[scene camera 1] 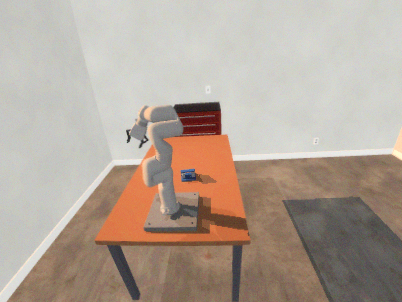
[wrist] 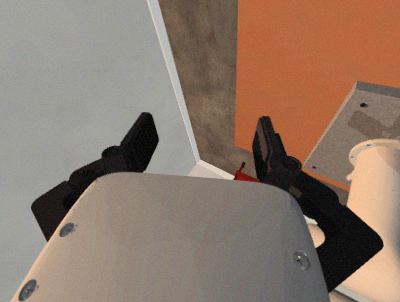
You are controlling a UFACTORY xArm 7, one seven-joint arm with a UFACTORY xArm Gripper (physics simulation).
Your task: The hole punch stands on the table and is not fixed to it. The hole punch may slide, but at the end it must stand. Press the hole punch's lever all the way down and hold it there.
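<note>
The small blue hole punch stands on the orange table, to the right of the arm and beyond its base plate in the scene view. Its lever is too small there to tell its position. The hole punch does not show in the wrist view. My gripper is open and empty. It is high up, to the left of the hole punch and well apart from it, out by the table's left side in the scene view.
The arm's grey base plate sits at the table's near end. A red drawer cabinet stands behind the table's far end. A wall rises on the left. A dark mat lies on the floor at the right.
</note>
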